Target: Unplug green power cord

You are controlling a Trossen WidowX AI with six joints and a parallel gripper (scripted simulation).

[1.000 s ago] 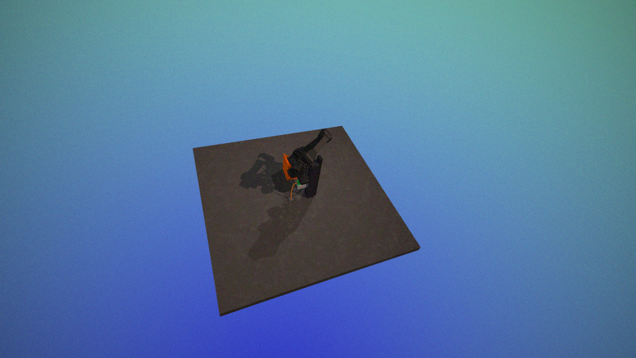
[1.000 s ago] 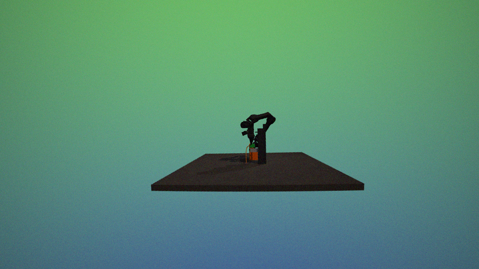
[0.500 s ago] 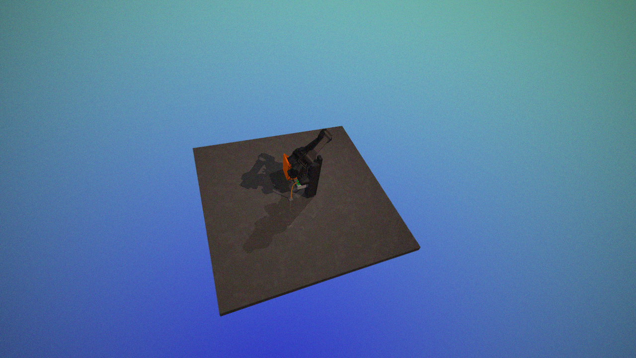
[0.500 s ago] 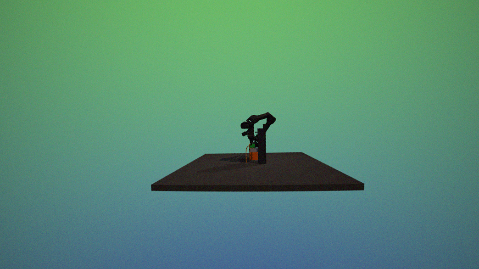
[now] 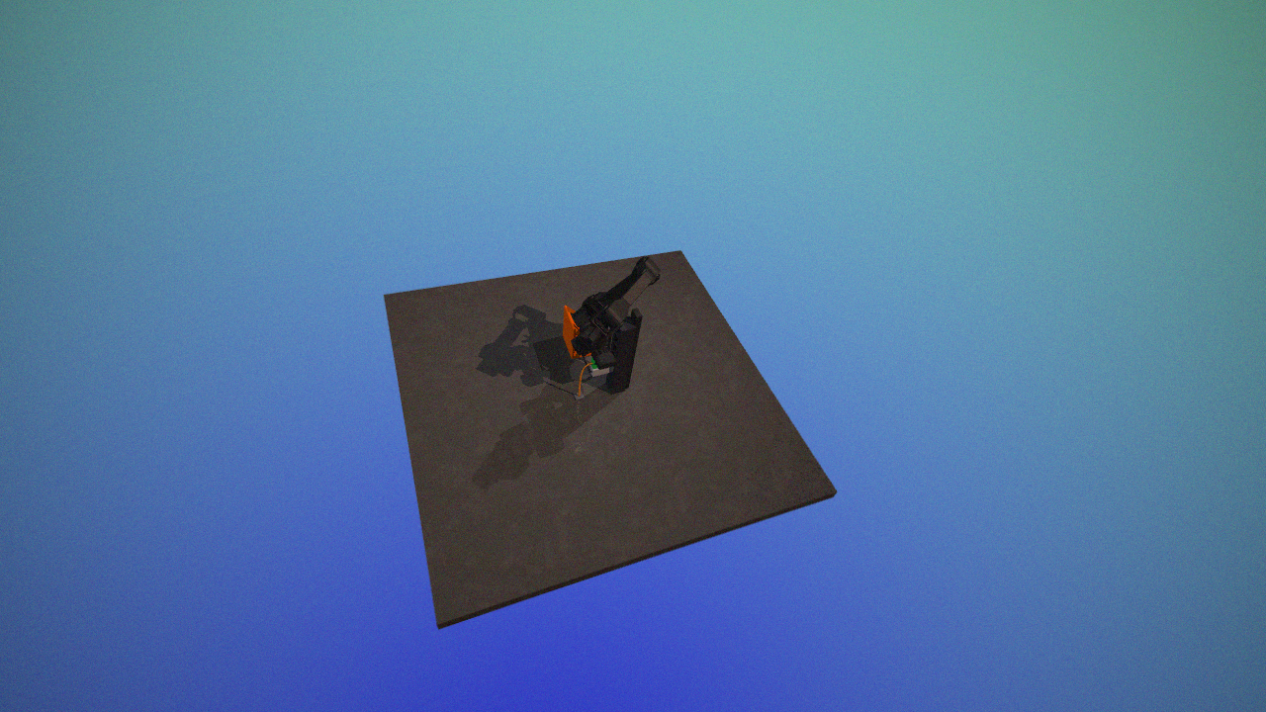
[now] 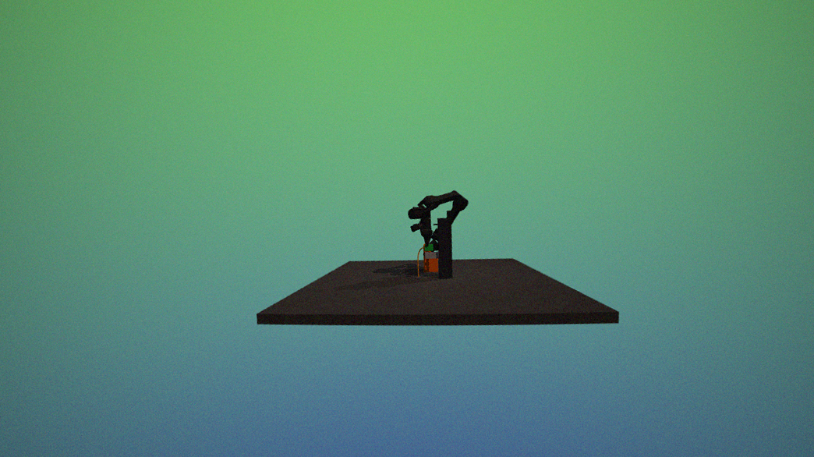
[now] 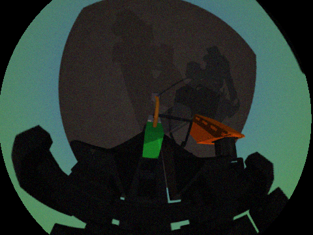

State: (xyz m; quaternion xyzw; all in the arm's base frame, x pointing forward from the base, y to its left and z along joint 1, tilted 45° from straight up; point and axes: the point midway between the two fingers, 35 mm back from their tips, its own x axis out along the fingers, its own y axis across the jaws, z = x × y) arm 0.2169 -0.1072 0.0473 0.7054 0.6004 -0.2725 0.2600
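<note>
Right now my gripper tip is 3 cm to the right of the green plug.
</note>
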